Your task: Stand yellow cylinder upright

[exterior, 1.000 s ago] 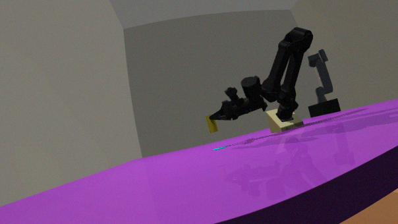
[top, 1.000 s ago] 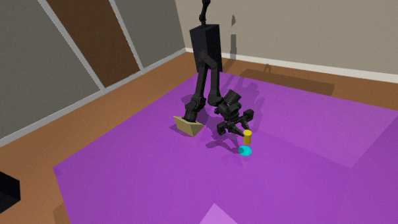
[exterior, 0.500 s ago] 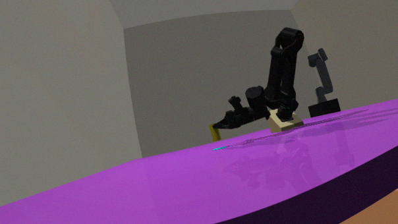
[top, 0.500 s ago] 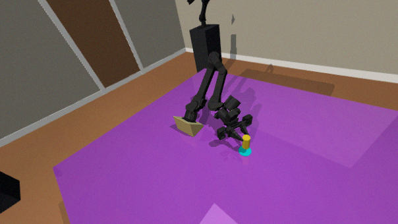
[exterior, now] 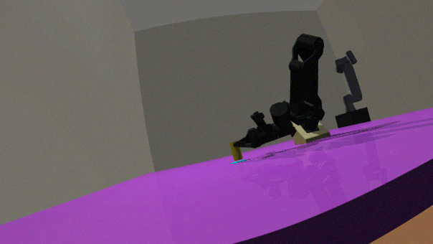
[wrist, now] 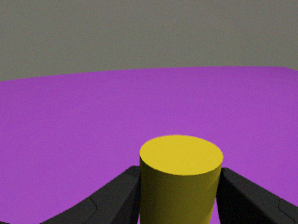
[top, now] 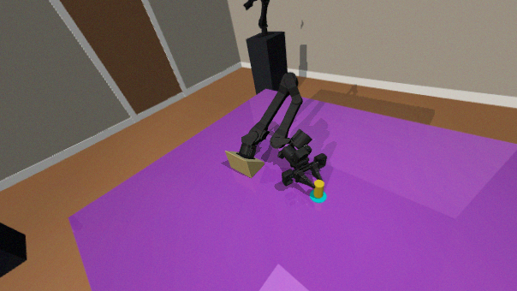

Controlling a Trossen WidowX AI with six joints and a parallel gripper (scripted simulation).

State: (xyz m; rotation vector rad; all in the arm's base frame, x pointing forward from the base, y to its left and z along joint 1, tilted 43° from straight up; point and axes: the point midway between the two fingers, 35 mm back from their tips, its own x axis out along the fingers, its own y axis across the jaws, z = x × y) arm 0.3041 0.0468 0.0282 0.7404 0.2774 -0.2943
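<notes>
Now: the yellow cylinder 20 mm below my gripper tip. From my gripper tip the other things lie so: cyan circle: 60 mm below.
</notes>
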